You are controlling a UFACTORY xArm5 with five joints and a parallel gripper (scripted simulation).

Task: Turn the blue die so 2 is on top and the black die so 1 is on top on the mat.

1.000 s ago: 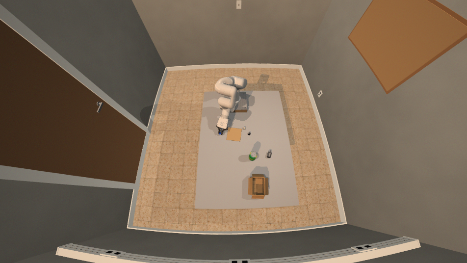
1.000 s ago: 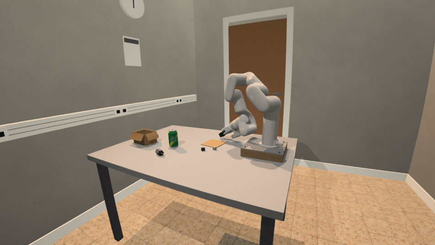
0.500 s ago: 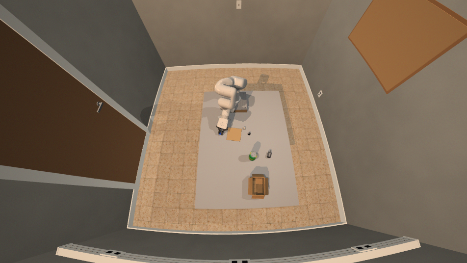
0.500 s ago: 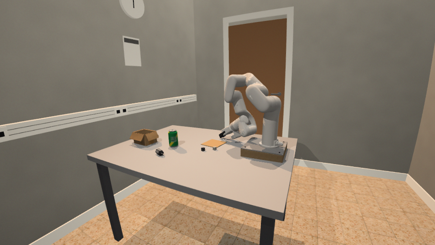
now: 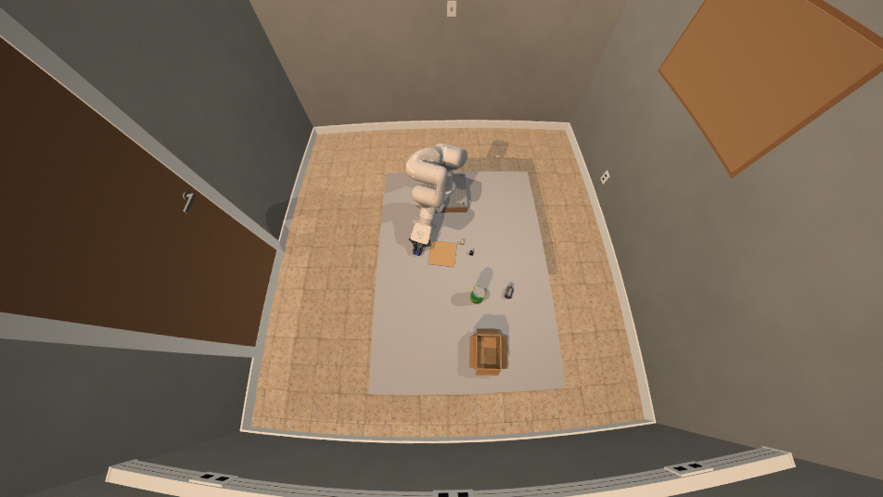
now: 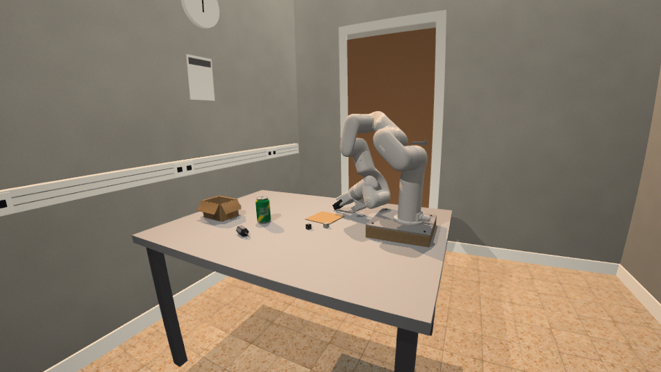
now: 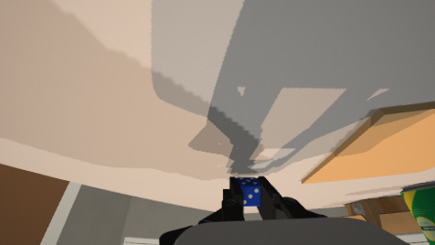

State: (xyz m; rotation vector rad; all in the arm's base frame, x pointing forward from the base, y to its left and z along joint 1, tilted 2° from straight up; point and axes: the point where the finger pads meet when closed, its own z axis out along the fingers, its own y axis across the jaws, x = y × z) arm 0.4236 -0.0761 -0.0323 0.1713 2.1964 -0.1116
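My gripper is now 10 mm short of the blue die and 10 mm above it. Round my hand: white die: 230 mm to the left, 100 mm behind, 20 mm below; then mat: 130 mm to the left, 20 mm below, 20 mm behind; then black die: 290 mm to the left, 40 mm behind, 20 mm below.
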